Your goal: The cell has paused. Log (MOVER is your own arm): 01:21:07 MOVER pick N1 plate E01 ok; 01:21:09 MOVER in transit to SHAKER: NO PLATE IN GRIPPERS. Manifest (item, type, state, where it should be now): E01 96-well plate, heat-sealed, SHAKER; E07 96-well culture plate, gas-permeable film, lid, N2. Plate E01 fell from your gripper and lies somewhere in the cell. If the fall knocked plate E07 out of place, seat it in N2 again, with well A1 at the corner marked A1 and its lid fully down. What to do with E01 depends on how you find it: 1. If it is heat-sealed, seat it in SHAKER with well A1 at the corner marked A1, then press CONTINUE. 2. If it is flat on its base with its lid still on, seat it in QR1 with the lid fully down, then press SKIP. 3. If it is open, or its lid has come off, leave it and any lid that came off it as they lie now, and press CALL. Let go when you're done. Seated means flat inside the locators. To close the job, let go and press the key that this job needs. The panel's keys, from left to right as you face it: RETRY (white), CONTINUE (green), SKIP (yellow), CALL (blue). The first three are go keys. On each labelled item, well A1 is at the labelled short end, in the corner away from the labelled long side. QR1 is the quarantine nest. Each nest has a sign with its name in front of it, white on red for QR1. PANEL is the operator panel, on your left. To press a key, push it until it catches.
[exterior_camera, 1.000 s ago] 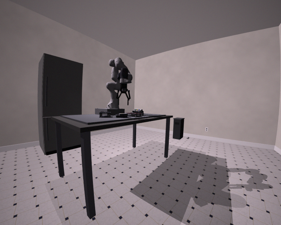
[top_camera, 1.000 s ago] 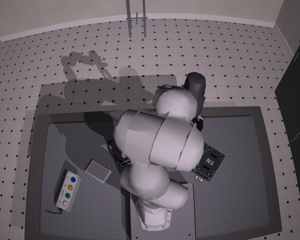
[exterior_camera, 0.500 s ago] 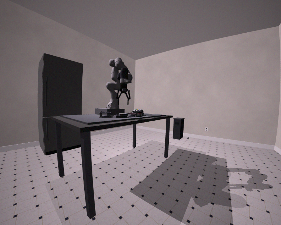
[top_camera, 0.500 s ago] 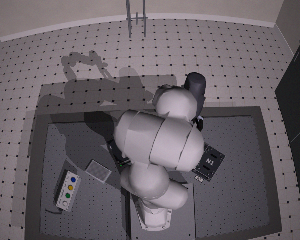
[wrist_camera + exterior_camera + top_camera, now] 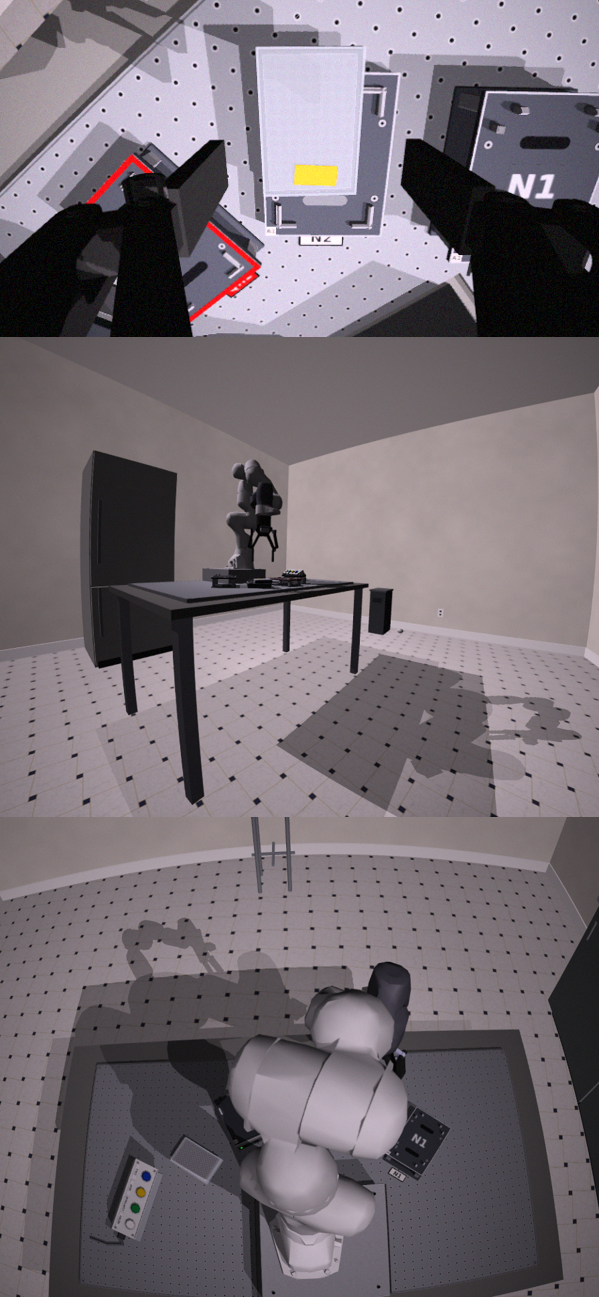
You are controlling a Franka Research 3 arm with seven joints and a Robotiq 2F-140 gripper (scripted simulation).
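My hand is 12 cm above the lidded culture plate. From my hand the other things lie so: grey N2 nest (4 cm behind, 1 cm to the left, 15 cm below); A1 corner mark (6 cm behind, 10 cm to the left, 13 cm below); plate E01 (17 cm behind, 48 cm to the left, 15 cm below).
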